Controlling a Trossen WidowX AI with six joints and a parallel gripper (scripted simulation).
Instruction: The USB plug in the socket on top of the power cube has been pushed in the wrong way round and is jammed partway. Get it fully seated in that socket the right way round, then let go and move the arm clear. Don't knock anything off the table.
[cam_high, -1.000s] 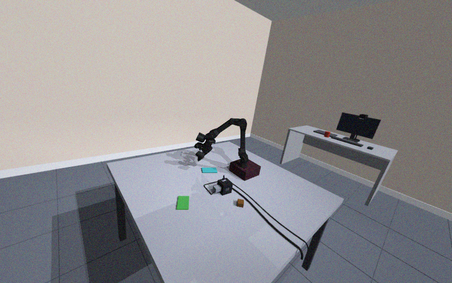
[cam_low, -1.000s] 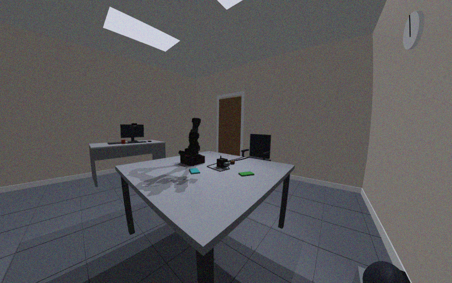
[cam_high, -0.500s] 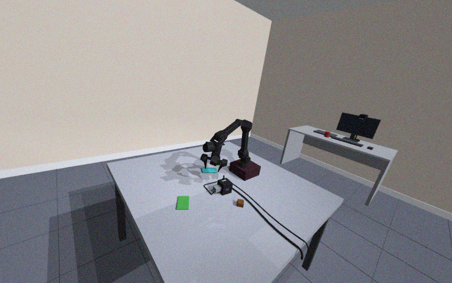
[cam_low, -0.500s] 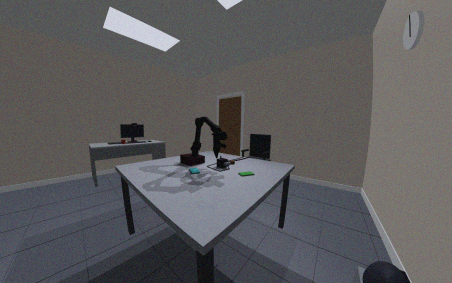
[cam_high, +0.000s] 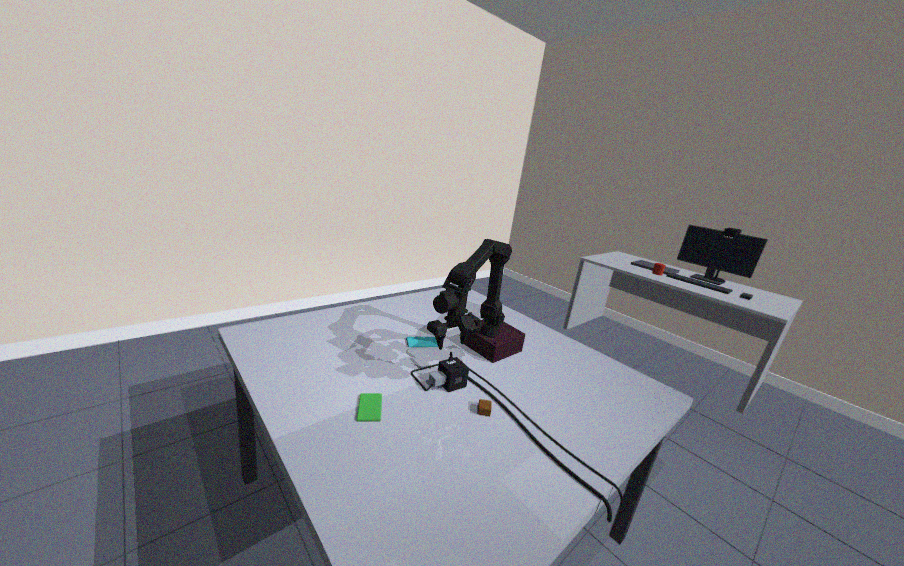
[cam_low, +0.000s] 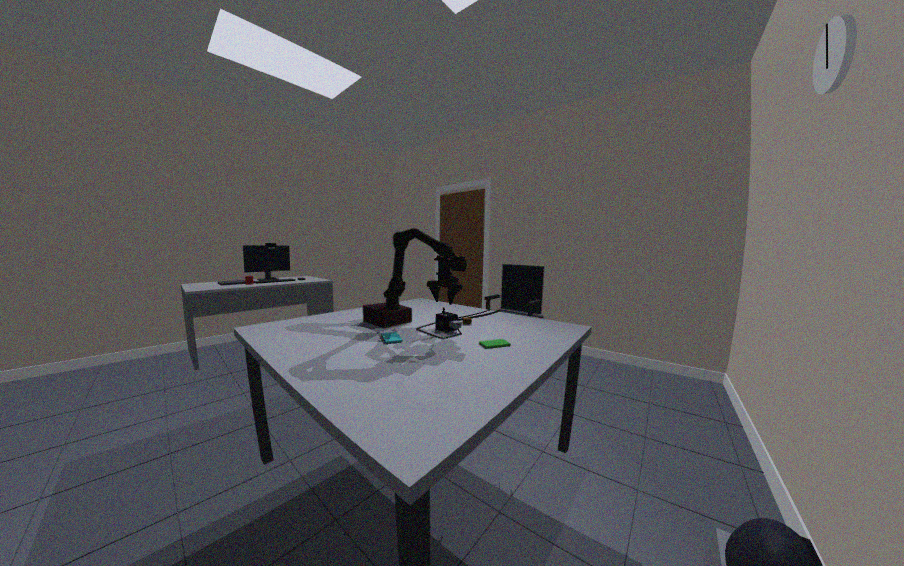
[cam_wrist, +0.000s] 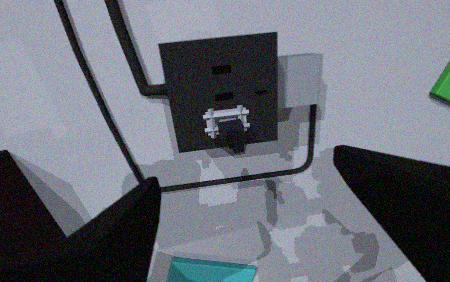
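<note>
Now: the dark USB plug 4 cm below my gripper tip. The rest, counted from my gripper tip: teal pad 11 cm behind, 24 cm to the right, 13 cm below; then brown block 2 cm ahead, 19 cm to the left, 12 cm below; then USB socket 1 cm to the left, 6 cm below.
</note>
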